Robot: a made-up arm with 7 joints.
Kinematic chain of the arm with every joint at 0, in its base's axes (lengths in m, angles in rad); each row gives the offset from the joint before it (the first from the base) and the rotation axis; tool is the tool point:
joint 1: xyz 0 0 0.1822 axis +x
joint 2: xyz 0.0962 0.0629 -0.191 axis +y
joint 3: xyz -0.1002 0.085 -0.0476 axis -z
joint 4: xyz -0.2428 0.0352 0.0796 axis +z
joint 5: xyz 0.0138 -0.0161 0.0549 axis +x
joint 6: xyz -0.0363 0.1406 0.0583 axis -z
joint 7: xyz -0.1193 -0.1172 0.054 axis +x
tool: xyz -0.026 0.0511 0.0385
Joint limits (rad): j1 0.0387..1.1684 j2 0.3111..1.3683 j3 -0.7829..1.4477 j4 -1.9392..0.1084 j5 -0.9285..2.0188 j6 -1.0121..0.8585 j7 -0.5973..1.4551
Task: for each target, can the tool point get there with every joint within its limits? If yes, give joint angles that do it. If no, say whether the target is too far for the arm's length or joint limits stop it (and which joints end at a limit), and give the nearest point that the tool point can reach.
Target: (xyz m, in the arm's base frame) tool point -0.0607 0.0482 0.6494
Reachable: yes | joints 0.9966 0.6021 0.2836 -1.4597 0.6534 -0.0987 0.0581
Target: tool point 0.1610 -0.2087 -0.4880
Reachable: no: joint limits stop it (at a limit: joint 1, joint 2, joint 3, joint 4, joint 5, joint 6) | nearest point 0.2015 -0.2013 -0.0820 | short by 0.408 m
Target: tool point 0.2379 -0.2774 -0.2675
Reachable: no: joint limits stop it (at a limit: joint 1, joint 2, joint 3, joint 5, joint 6) | nearest point 0.1977 -0.2138 -0.0789 | short by 0.203 m
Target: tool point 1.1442 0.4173 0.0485
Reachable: no: too far | nearest point 0.4515 0.4168 0.0487 | short by 0.693 m
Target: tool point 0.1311 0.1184 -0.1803
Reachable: no: joint limits stop it (at a limit: joint 1, joint 2, joint 3, joint 5, joint 6) | nearest point 0.1633 0.1836 -0.1052 | short by 0.105 m
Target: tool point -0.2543 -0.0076 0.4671
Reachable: yes | joints 0.4203 0.4897 -0.3849 -0.1209 0.0697 0.0952 -0.1476
